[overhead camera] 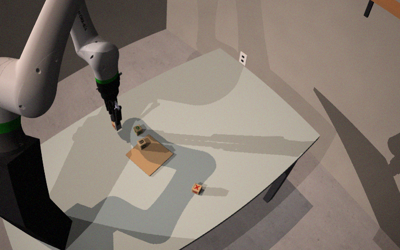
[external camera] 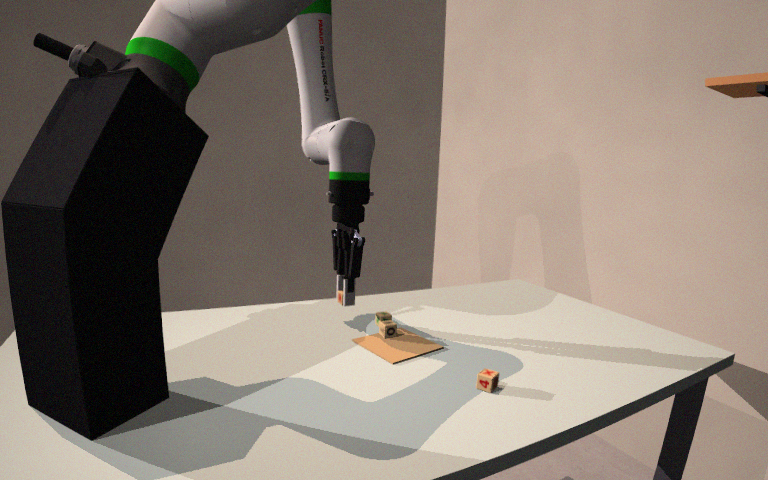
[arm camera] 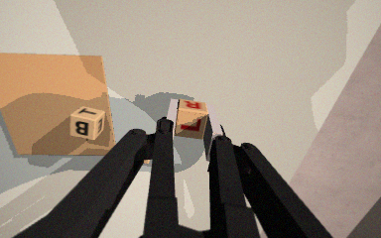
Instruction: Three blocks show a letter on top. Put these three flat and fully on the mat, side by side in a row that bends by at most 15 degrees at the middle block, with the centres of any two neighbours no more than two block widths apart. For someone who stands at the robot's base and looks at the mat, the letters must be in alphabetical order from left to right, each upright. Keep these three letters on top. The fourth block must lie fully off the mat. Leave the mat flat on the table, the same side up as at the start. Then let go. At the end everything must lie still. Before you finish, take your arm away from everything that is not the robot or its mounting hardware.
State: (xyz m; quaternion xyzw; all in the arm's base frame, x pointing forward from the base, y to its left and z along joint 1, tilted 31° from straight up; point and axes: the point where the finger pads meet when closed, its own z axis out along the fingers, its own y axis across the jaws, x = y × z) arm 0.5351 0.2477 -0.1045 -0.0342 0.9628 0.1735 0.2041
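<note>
Now: the tan mat 7 cm ahead of my hand, 16 cm to the right of it and 8 cm below it.
</note>
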